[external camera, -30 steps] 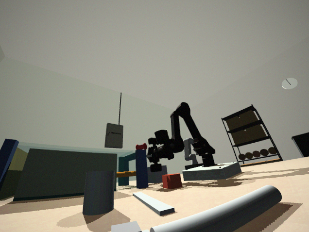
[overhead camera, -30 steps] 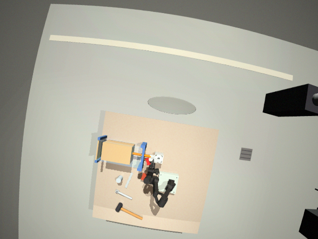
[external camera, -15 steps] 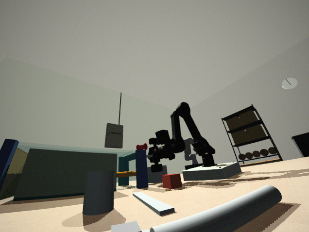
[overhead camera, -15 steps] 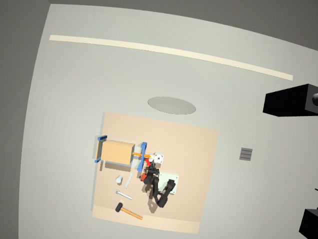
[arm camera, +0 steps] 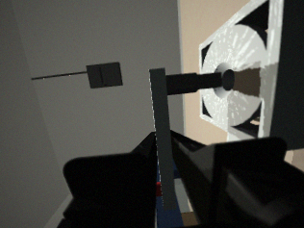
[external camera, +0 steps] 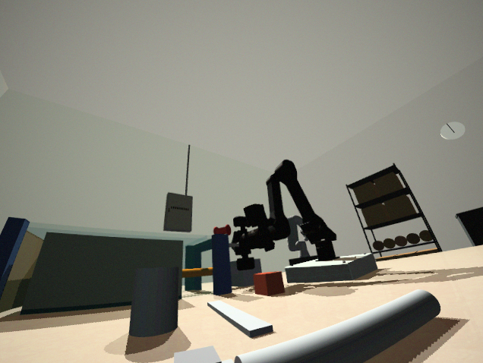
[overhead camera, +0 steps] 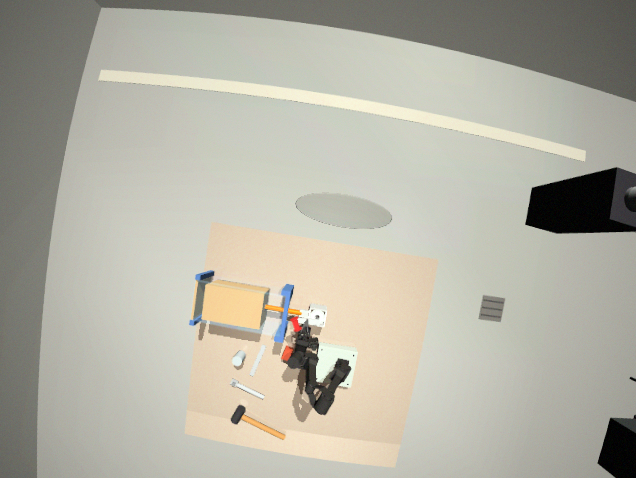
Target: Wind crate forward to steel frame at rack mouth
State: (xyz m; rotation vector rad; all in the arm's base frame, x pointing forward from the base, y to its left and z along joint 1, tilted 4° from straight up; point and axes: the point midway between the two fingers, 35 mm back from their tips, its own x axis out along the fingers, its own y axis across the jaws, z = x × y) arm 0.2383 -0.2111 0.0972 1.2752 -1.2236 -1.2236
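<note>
Right now my gripper tip is 5 cm short of the red knob, 2 cm to the right of it and 4 cm below it. The rest, counted from my gripper tip: winch crank handle (1 cm ahead, 1 cm to the left, 1 cm above); then winch (6 cm behind, 1 cm to the right, 11 cm below); then blue frame (11 cm ahead, 1 cm to the left, 4 cm below).
</note>
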